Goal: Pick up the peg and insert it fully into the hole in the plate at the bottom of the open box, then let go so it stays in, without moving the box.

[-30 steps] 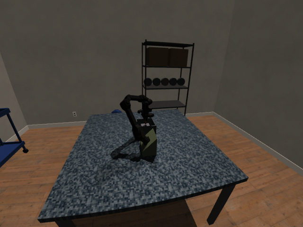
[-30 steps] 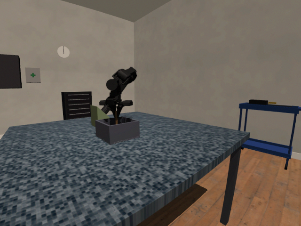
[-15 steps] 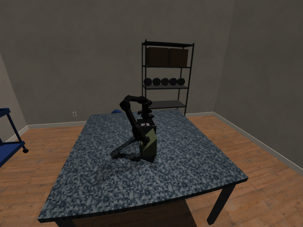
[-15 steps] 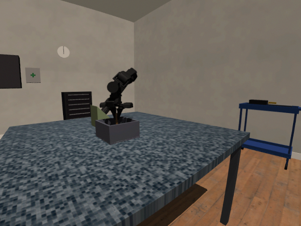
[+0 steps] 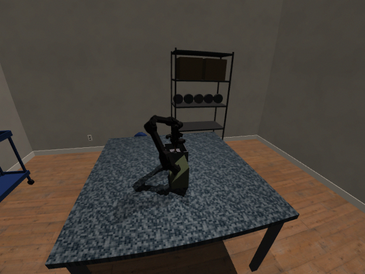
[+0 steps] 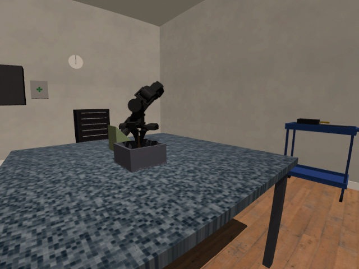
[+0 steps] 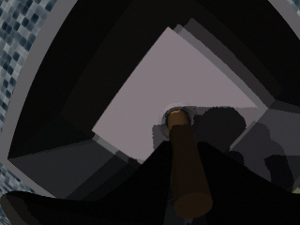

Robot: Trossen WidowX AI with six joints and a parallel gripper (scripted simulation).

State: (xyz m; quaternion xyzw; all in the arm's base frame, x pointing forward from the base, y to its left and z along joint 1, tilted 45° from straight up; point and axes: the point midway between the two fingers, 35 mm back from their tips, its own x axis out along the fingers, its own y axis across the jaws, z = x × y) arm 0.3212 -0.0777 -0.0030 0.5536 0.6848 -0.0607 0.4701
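My gripper is now 80 mm above the pale plate. Round my hand: peg: 40 mm below; dark grey box: 100 mm below.
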